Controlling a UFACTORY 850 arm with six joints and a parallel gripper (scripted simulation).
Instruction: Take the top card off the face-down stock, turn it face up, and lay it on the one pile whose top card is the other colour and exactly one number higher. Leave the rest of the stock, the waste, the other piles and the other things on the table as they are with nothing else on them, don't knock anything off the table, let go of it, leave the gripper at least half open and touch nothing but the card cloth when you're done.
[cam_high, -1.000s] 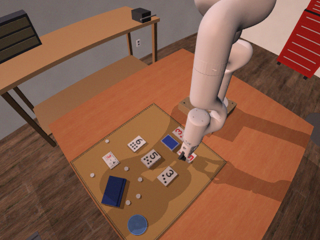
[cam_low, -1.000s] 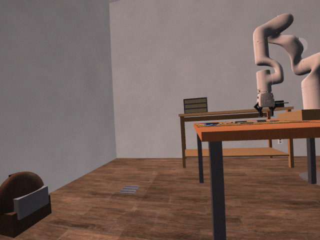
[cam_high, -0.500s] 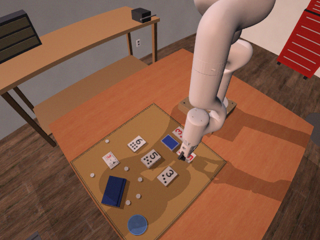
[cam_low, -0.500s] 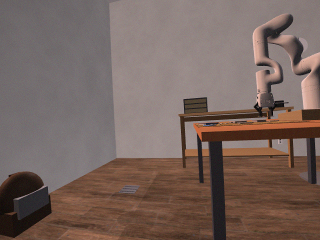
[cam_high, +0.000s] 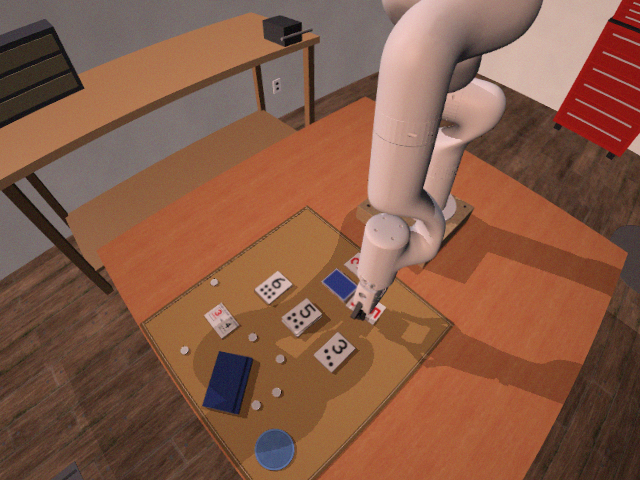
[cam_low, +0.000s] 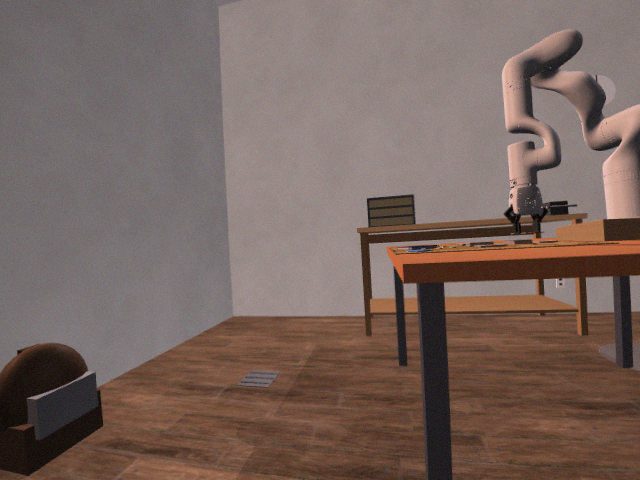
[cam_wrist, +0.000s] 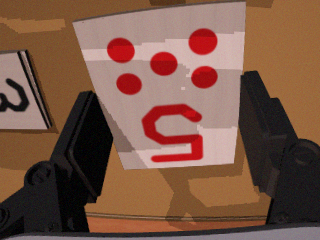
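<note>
The black 6 card lies 25 cm to the right of my hand, 9 cm ahead of it and 5 cm below it. From my hand the other things lie so: red 5 card: 1 cm below; red 3 card: 12 cm behind, 9 cm to the right, 5 cm below; black 3 card: 14 cm ahead, 5 cm below.
</note>
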